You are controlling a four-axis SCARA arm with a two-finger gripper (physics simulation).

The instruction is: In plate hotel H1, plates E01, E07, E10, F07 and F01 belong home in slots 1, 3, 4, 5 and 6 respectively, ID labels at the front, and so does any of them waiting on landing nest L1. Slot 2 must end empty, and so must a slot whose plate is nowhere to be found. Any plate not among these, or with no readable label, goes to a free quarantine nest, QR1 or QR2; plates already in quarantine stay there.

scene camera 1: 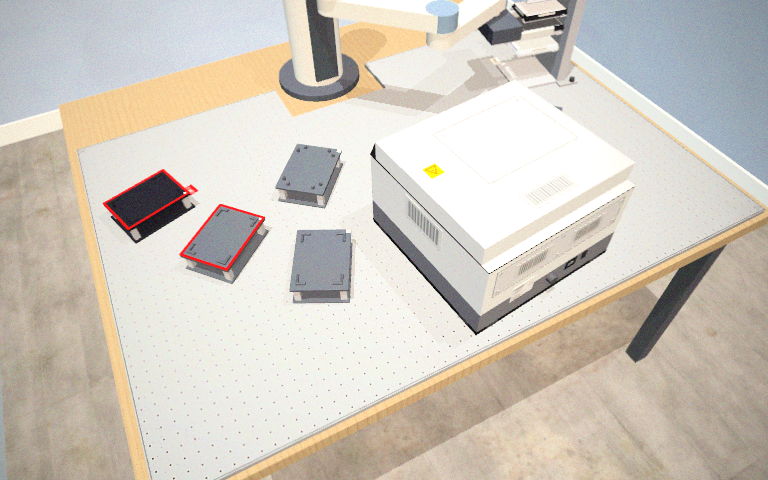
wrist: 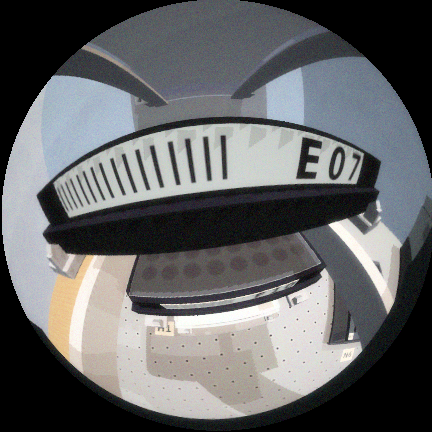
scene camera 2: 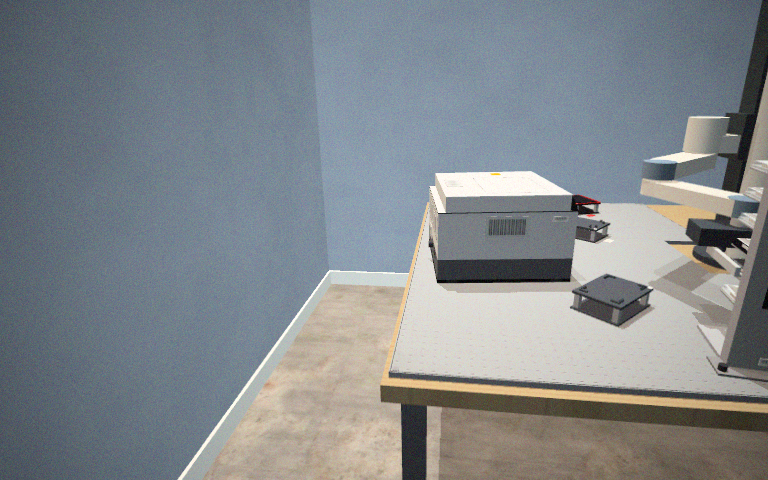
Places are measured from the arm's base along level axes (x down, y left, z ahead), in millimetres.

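Where they show: gripper, fingertip midpoint: (scene camera 1: 543, 20); arm's base, origin of the base link: (scene camera 1: 319, 77).
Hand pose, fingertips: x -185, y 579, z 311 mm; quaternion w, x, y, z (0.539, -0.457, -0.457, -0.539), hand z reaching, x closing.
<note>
Each offset is from my fingertips to the top centre of the thing. "spot": to the spot under its first point.
My gripper (wrist: 220, 252) is shut on dark plate E10 {dx -2, dy -19, dz -3 mm} (wrist: 200, 272) in the wrist view, a finger along each side; its fingertips are hidden behind E07. E10's front label faces the camera, seen steeply. Plate E07 {dx -47, dy -19, dz -4 mm} (wrist: 215, 225), with a clear front label, rests on hotel supports directly above E10. Hotel H1 {spot: dx +64, dy +40, dz +77 mm} (scene camera 1: 566, 50) (scene camera 2: 748, 322) stands at the table's back right in scene camera 1, with more plates too small to read. Two red-rimmed nests, one black {dx +118, dy -1164, dz +41 mm} (scene camera 1: 146, 199) and one grey {dx +116, dy -1035, dz +242 mm} (scene camera 1: 223, 237), stand at the left; no nest labels are readable there.
A white instrument {dx -83, dy -492, dz +483 mm} (scene camera 1: 504, 152) (scene camera 2: 504, 237) stands mid-table. Grey nests {spot: dx +122, dy -784, dz +133 mm} (scene camera 1: 309, 169) {spot: dx +122, dy -869, dz +409 mm} (scene camera 1: 321, 260) stand left of it, and another nest {dx +116, dy -180, dz +213 mm} (scene camera 2: 611, 294) (wrist: 345, 320) stands near the hotel. The arm's column (scene camera 1: 303, 50) rises at the back.
</note>
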